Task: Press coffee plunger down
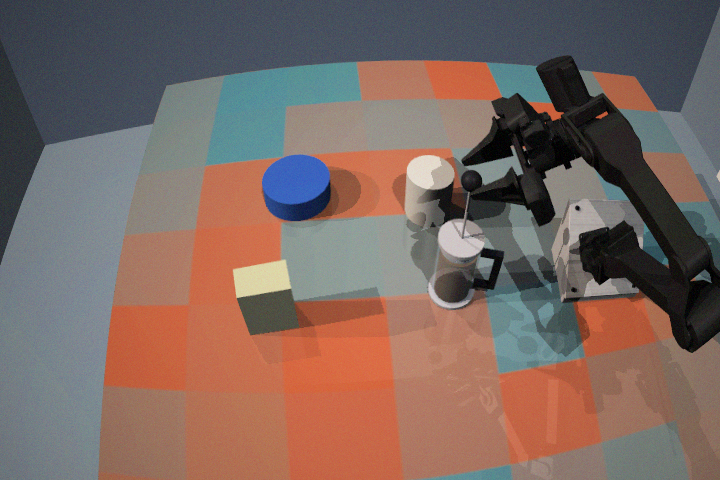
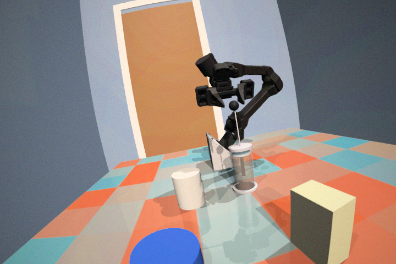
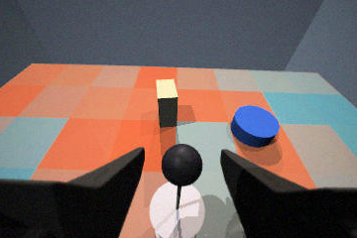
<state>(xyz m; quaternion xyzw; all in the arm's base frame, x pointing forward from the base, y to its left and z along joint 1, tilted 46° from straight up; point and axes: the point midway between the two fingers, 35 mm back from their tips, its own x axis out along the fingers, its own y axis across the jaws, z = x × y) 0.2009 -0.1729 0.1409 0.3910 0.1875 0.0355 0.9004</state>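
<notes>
Right now my gripper tip is 130 mm above the glass coffee press, 20 mm past it and 10 mm to the right of it. Round my gripper tip: white cylinder: 210 mm below, 170 mm to the right.
</notes>
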